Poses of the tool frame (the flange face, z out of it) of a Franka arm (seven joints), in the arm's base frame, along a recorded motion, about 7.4 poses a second.
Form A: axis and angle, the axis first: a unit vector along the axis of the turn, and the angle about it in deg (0 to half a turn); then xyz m.
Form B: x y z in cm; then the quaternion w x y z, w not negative. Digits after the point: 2 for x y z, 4 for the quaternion.
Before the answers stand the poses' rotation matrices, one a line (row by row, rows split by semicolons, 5 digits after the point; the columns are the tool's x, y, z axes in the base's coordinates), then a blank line. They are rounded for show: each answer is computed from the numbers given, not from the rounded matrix.
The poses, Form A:
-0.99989, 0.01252, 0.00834, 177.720, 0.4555, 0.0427, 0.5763
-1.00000, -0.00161, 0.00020, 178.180, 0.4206, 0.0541, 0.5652
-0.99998, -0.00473, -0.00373, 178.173, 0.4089, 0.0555, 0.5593
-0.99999, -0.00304, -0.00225, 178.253, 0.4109, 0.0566, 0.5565
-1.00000, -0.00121, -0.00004, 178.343, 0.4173, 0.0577, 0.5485
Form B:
0.99955 -0.02536 -0.01617; -0.02470 -0.99889 0.03999; -0.01717 -0.03957 -0.99907
0.99999 0.00321 -0.00045; 0.00323 -0.99949 0.03176; -0.00035 -0.03176 -0.99950
0.99993 0.00958 0.00731; 0.00934 -0.99945 0.03192; 0.00761 -0.03185 -0.99946
0.99997 0.00615 0.00441; 0.00601 -0.99952 0.03050; 0.00459 -0.03047 -0.99953
1.00000 0.00242 0.00004; 0.00242 -0.99958 0.02892; 0.00011 -0.02892 -0.99958

45.55, 4.27, 57.63, 0.0199, -0.9997, 0.0125, 0.0083
42.06, 5.41, 56.52, 0.0159, -0.9999, -0.0016, 0.0002
40.89, 5.55, 55.93, 0.0159, -0.9999, -0.0047, -0.0037
41.09, 5.66, 55.65, 0.0152, -0.9999, -0.0030, -0.0022
41.73, 5.77, 54.85, 0.0145, -0.9999, -0.0012, 0.0000

